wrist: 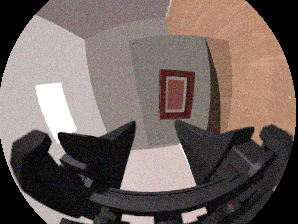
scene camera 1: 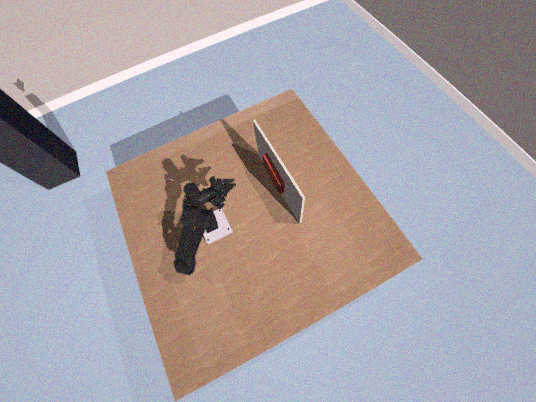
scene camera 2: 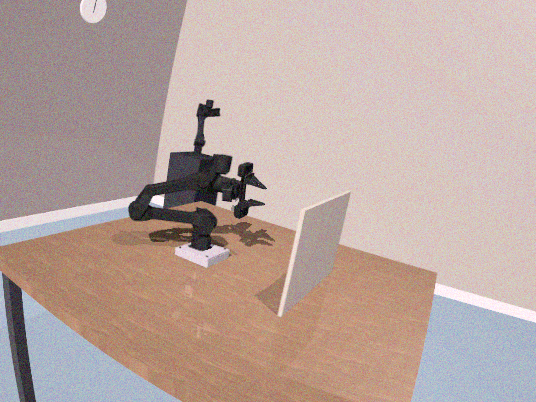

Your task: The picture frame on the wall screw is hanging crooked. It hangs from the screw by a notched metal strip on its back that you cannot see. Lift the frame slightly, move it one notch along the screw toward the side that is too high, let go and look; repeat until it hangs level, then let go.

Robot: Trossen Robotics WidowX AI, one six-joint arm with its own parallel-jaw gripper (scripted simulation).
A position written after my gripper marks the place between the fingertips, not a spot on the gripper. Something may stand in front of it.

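In scene camera 2 you'd find my gripper (scene camera 2: 265, 196) and a wall panel (scene camera 2: 319, 228), but scene camera 2 does not show the picture frame, hidden by the wall panel. The wrist view gives me the picture frame (wrist: 175, 97), plus my gripper (wrist: 155, 123) and the wall panel (wrist: 149, 55). And in scene camera 1 there's the wall panel (scene camera 1: 294, 197).
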